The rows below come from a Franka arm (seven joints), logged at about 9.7 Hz.
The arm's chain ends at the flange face. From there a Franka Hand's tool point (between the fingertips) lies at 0.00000 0.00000 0.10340 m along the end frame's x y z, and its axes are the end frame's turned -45 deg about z.
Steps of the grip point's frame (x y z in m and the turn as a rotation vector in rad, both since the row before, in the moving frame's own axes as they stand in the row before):
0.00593, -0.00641, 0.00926, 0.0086, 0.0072, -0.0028
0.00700, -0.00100, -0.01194, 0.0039, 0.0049, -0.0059
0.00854, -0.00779, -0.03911, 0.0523, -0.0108, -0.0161
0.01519, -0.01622, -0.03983, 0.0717, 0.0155, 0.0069
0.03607, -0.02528, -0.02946, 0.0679, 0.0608, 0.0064
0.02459, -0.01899, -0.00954, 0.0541, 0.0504, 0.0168
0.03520, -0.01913, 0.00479, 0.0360, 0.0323, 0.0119
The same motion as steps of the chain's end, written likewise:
-0.00024, -0.00757, 0.00927, 0.0112, -0.0010, -0.0028
0.00417, -0.00501, -0.01194, 0.0062, 0.0007, -0.0059
0.00517, -0.00855, -0.03896, 0.0293, -0.0446, -0.0161
0.00336, -0.01583, -0.03955, 0.0617, -0.0397, 0.0069
0.00812, -0.03398, -0.02903, 0.0910, -0.0050, 0.0064
0.00417, -0.02318, -0.00926, 0.0739, -0.0026, 0.0168
0.01160, -0.03342, 0.00491, 0.0483, -0.0026, 0.0119

